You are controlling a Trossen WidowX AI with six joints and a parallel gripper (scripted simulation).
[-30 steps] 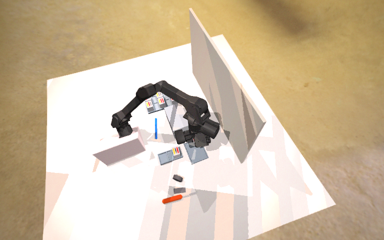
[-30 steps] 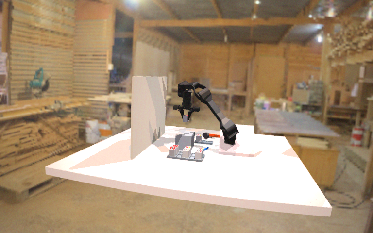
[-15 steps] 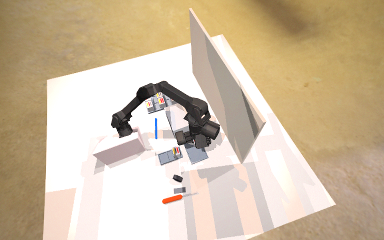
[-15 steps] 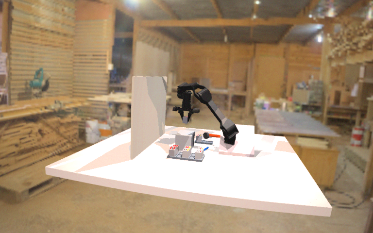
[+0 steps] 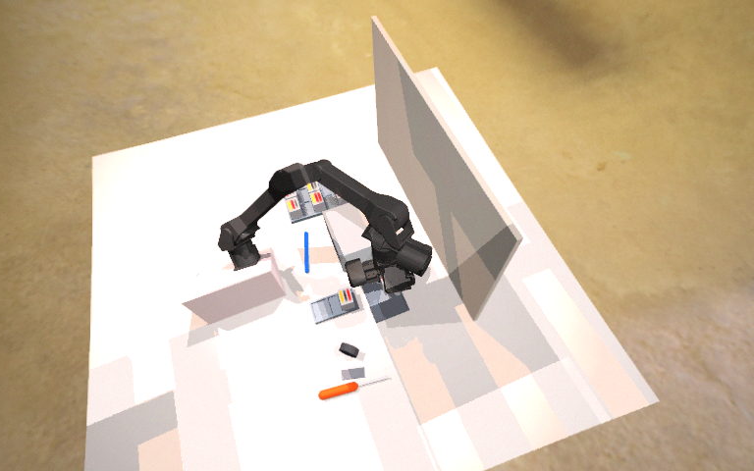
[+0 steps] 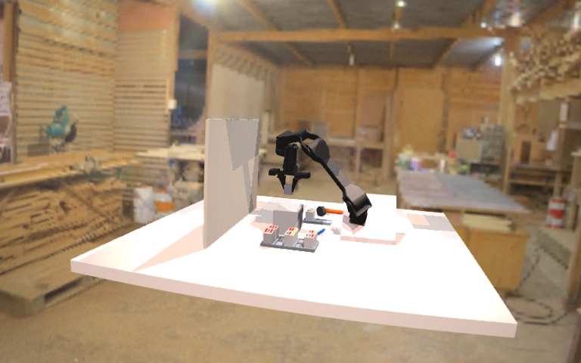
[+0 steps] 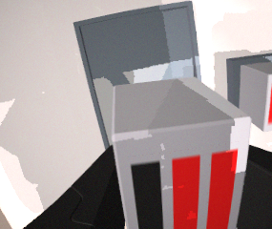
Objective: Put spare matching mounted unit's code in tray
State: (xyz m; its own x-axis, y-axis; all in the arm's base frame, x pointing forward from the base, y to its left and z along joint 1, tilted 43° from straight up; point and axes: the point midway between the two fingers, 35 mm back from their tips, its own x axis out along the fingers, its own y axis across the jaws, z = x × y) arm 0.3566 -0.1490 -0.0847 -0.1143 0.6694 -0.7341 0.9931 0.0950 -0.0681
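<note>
My gripper tip is 1 cm past the dark grey tray and 12 cm above it. Also, from my gripper tip: black puck: 14 cm behind, 12 cm to the right, 10 cm below; then white block: 6 cm behind, 20 cm to the left, 8 cm below; then grey base: 15 cm behind, 1 cm to the left, 12 cm below.
</note>
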